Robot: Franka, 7 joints.
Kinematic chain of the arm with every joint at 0, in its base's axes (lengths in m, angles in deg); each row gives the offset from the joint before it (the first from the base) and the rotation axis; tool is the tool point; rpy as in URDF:
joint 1: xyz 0 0 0.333 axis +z
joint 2: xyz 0 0 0 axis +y
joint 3: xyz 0 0 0.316 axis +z
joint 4: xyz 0.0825 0 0 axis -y
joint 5: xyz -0.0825 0 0.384 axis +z
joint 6: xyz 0 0 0 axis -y
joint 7: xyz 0.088 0 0 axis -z
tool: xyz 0 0 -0.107 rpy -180 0 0
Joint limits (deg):
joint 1: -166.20..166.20
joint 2: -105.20..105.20
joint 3: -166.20..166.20
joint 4: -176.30..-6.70
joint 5: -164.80..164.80
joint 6: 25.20..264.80
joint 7: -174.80..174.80
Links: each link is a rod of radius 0.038 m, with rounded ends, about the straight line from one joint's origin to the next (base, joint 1, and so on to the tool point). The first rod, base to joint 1, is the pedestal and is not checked.
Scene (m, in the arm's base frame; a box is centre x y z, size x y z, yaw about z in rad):
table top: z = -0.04
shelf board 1: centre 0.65 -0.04 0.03 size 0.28 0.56 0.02 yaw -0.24
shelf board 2: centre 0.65 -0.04 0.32 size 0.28 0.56 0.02 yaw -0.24
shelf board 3: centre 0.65 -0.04 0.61 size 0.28 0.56 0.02 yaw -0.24
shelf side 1: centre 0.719 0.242 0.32 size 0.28 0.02 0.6 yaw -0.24
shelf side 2: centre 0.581 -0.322 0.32 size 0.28 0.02 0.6 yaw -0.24
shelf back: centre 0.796 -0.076 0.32 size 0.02 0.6 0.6 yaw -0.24
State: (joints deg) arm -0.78 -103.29 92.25 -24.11 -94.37 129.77 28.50
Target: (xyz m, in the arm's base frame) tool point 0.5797 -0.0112 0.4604
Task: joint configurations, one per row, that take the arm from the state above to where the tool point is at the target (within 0.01 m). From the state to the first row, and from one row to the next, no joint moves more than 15 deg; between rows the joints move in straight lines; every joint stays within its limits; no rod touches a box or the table.
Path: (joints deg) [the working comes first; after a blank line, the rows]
Joints at the target: -43.72 1.76 46.76 -118.55 -88.32 124.23 28.50
Straight joint move there: touches shelf board 3.

1: -4.10 -95.77 86.96 -38.06 -92.91 127.51 28.50
2: -7.42 -88.26 81.68 -52.02 -91.46 125.25 28.50
3: -10.75 -80.74 76.39 -65.97 -90.00 122.99 28.50
4: -14.07 -73.22 71.11 -79.93 -88.54 120.73 28.50
5: -17.39 -65.70 65.82 -93.88 -87.09 118.47 28.50
6: -20.71 -58.19 60.54 -107.83 -85.63 116.21 28.50
7: -24.04 -50.67 55.25 -121.79 -84.17 113.95 28.50
8: -27.36 -43.15 49.97 -135.74 -82.71 111.69 28.50
9: -30.68 -35.64 44.68 -149.70 -81.26 109.43 28.50
10: -35.03 -23.17 45.37 -139.31 -83.61 114.36 28.50
11: -39.37 -10.71 46.07 -128.93 -85.96 119.30 28.50
12: -43.72 1.76 46.76 -118.55 -88.32 124.23 28.50

